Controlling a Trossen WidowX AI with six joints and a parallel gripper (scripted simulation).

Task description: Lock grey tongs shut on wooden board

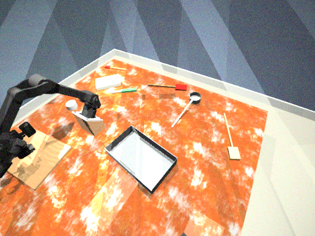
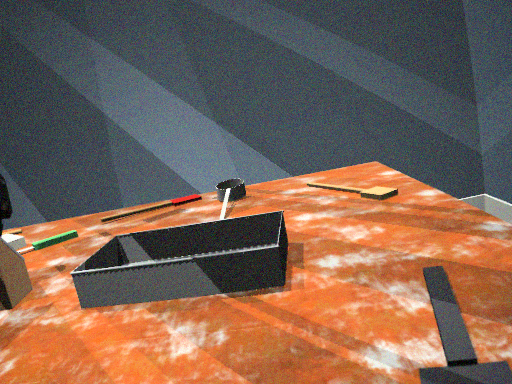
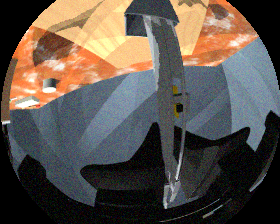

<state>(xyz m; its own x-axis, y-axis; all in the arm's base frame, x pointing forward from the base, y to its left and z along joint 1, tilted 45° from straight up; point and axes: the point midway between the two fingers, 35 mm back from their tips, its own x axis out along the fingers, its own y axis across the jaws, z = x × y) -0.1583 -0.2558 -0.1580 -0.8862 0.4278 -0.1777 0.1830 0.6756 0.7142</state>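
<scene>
The wooden board lies 170 mm below my gripper tip. The rest, counted from my gripper tip: white block 660 mm to the left, 160 mm below; grey roasting tin 530 mm ahead, 240 mm to the left, 150 mm below; green-handled tool 150 mm ahead, 620 mm to the left, 170 mm below.
</scene>
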